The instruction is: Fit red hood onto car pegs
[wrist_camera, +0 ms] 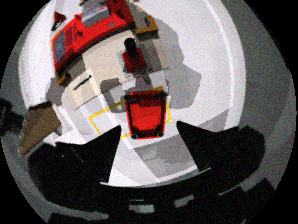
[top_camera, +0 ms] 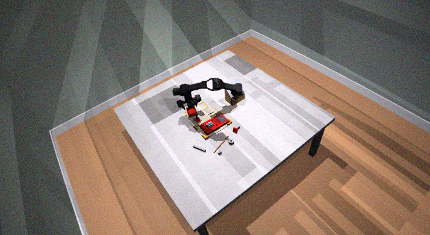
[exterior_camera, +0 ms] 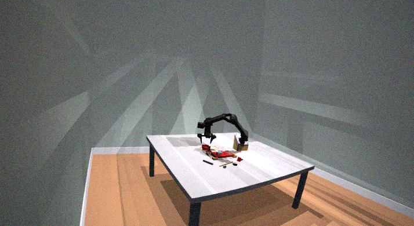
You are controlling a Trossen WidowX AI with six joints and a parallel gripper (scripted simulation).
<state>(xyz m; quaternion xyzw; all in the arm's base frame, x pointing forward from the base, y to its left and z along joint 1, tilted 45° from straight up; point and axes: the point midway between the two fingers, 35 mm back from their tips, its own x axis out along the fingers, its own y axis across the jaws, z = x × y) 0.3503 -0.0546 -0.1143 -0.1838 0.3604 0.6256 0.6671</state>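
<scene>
Right now my gripper tip is 4 cm above the red hood. Round my gripper tip: grey engine block (3 cm behind, 23 cm to the left, 2 cm below); grey bar (14 cm ahead, 35 cm to the left, 4 cm below); wooden stick (1 cm behind, 41 cm to the left, 4 cm below).
</scene>
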